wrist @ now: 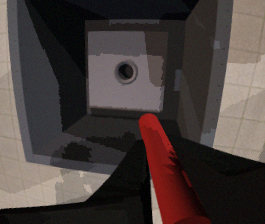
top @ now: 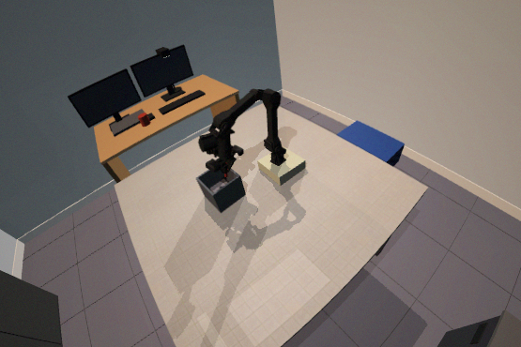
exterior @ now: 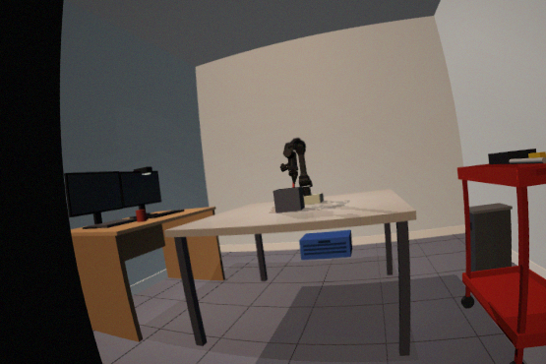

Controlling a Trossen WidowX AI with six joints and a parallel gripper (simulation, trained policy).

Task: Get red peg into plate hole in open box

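The plate is 3 cm ahead of my gripper tip, 4 cm to the right of it and 12 cm below it. Round my gripper tip: red peg (2 cm above).
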